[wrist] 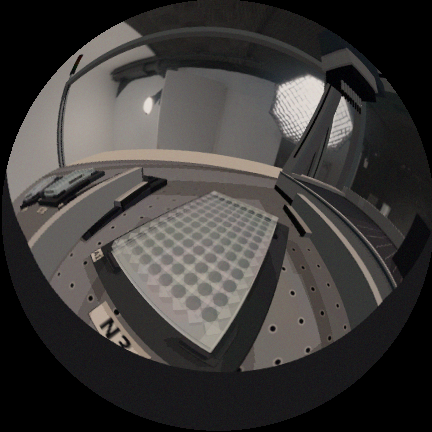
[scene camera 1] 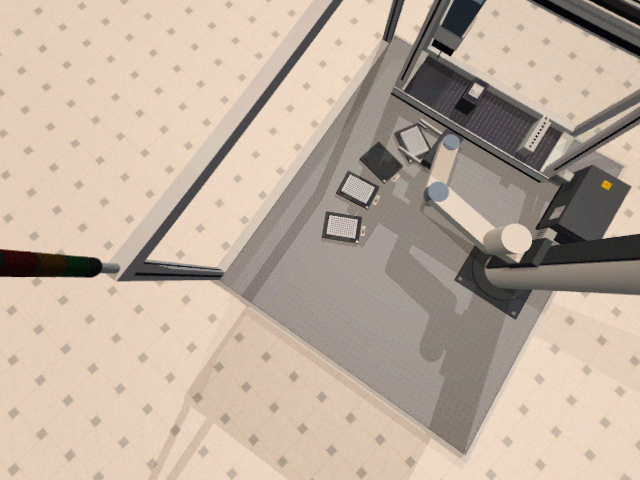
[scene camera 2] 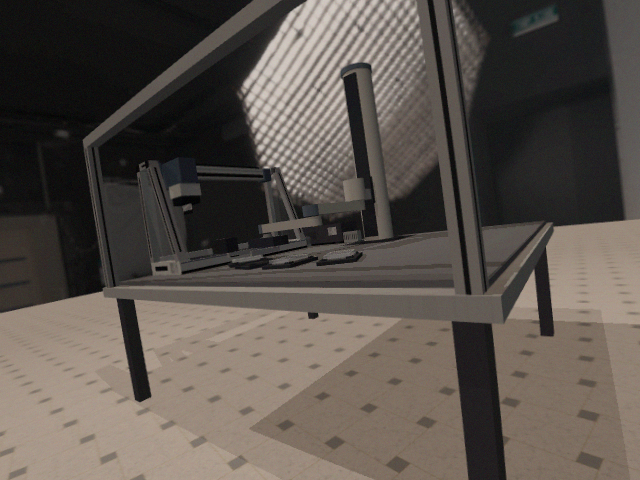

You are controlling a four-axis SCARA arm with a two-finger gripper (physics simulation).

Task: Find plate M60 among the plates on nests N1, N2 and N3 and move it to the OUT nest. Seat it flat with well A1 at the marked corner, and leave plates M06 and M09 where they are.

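Frame: origin at the arm's base, x left, y back, z up, level; centimetres.
Where they show: gripper, fingertip midpoint: [wrist: 218,185] [scene camera 1: 409,133] [scene camera 2: 239,254]; arm's base, origin of the base link: [scene camera 1: 499,270].
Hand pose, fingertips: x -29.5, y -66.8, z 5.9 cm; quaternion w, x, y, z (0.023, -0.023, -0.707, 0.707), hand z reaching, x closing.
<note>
Each offset is from my fingertips to the top centre of the thing. "spot": to the spot under its first point.
A clear many-well plate {dx +0.1, dy +4.0, dz -2.0 cm} [scene camera 1: 413,139] [wrist: 200,250] sits on the dark nest {dx +0.1, dy +4.0, dz -2.8 cm} [wrist: 265,295] labelled N3 {spot: dx +5.2, dy +11.8, dz -4.4 cm} [wrist: 116,330]. An A1 tag {spot: dx +8.5, dy +7.6, dz -3.4 cm} [wrist: 97,256] marks the nest's left corner in the wrist view. My gripper [scene camera 1: 419,140] [wrist: 218,185] is open, with one finger on each side of this plate and nothing held. Two more plates {dx +33.8, dy -5.3, dz -2.0 cm} [scene camera 1: 357,189] {dx +52.3, dy -1.7, dz -2.0 cm} [scene camera 1: 342,226] sit on dark nests; they also show at the far left in the wrist view. A bare dark nest {dx +16.6, dy -3.4, dz -2.8 cm} [scene camera 1: 381,161] lies between them and N3. Its label and the plates' codes cannot be read.
A dark ribbed deck [scene camera 1: 496,121] with a small block {spot: dx -27.3, dy +13.4, dz +7.4 cm} [scene camera 1: 474,91] and a white strip with holes {spot: dx -26.3, dy +46.0, dz +4.9 cm} [scene camera 1: 536,135] runs beside N3, under a frame. A dark box {spot: dx -9.5, dy +77.0, dz +6.9 cm} [scene camera 1: 589,204] stands near the arm's column [scene camera 1: 568,279] [scene camera 2: 374,155]. Frame posts [scene camera 2: 454,155] stand at the table edge.
</note>
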